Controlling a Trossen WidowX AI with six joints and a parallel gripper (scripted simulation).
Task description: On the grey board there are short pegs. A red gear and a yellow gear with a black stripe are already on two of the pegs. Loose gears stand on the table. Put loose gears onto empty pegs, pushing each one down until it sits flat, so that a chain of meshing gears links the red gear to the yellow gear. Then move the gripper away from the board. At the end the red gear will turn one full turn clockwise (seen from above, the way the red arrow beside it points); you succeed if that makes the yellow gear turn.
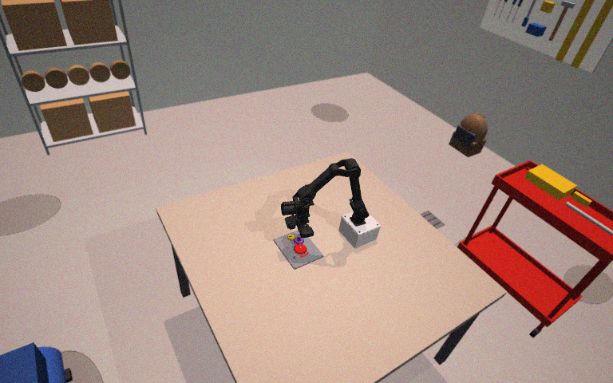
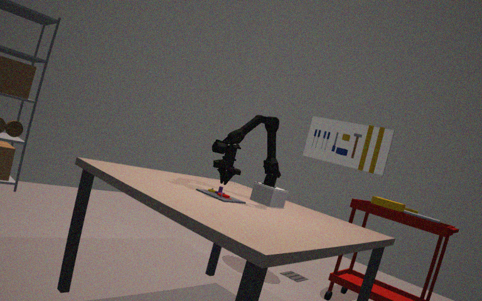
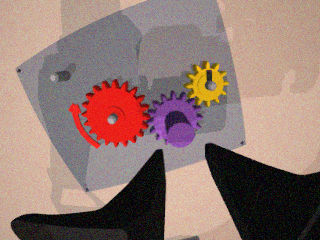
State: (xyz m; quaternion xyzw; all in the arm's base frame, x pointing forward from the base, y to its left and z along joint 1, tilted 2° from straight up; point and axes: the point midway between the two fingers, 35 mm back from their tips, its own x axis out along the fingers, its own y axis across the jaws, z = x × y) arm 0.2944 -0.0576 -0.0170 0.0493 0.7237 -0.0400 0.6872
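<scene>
My gripper tip is now 4 cm above the purple gear. Also, from my gripper tip: small yellow gear 5 cm below, 4 cm to the right, 3 cm ahead; then red gear 5 cm to the left, 5 cm below, 2 cm ahead.
</scene>
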